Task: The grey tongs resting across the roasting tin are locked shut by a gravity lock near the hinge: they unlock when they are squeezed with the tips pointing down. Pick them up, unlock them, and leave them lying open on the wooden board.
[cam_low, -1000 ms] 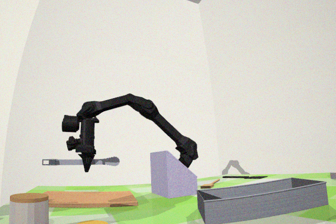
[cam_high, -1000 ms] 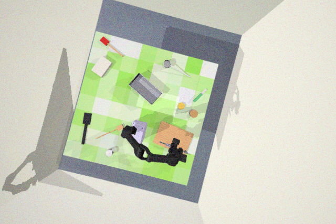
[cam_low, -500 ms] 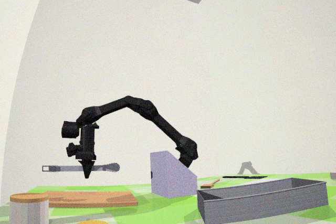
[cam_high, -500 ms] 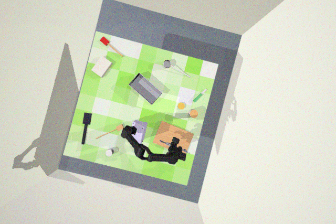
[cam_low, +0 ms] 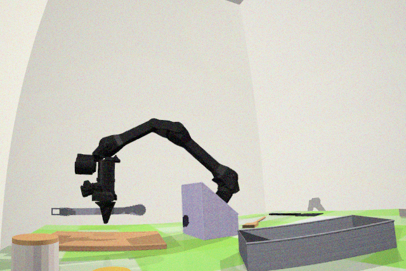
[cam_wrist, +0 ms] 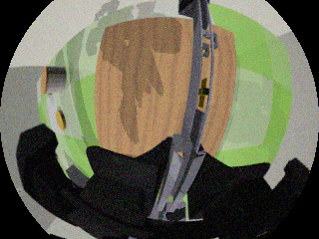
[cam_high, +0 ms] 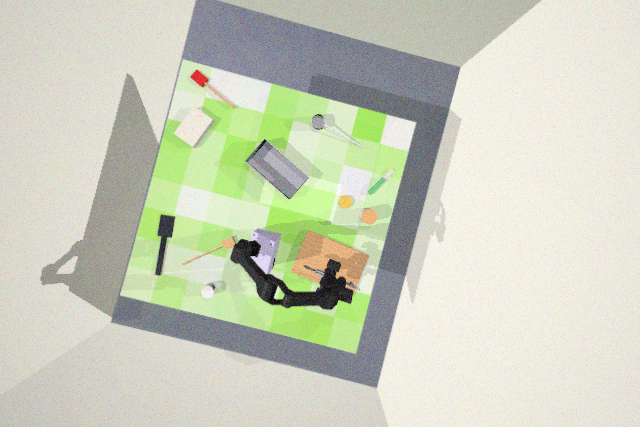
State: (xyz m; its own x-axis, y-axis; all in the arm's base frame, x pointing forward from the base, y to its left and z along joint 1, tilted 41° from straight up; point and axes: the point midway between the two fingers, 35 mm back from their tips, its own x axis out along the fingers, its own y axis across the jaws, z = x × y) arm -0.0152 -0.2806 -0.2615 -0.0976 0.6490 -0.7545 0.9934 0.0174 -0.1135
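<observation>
The wooden board is 40 mm ahead of my gripper tip, 10 mm to the right of it and 50 mm below it. From my gripper tip the other things lie so: green-handled tool 550 mm ahead, 130 mm to the right, 50 mm below; white cylinder 310 mm behind, 560 mm to the left, 40 mm below; grey roasting tin 420 mm ahead, 430 mm to the left, 30 mm below.
</observation>
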